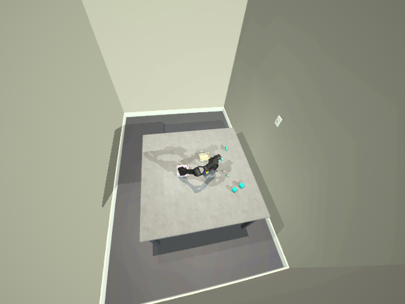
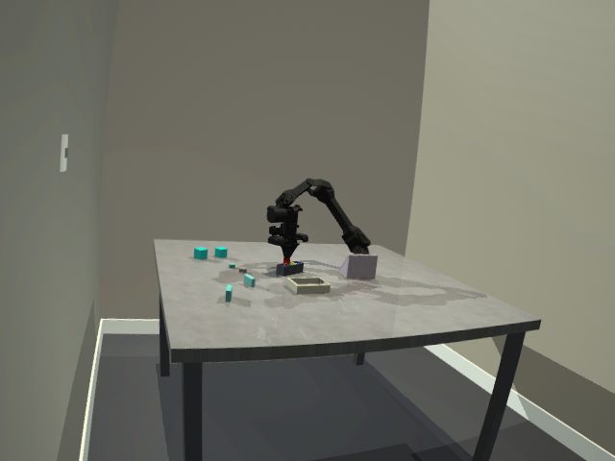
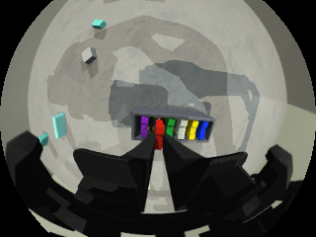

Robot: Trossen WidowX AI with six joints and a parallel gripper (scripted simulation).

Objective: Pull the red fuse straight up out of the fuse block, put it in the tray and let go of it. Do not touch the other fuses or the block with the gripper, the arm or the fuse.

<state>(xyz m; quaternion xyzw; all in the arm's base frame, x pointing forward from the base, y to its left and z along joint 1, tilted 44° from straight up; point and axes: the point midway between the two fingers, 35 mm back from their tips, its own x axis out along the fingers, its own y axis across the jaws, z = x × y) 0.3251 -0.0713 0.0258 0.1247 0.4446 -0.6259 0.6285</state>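
Right now my gripper tip is 200 mm to the right of the beige tray and 60 mm above it. The rest, counted from my gripper tip: red fuse: 10 mm below.
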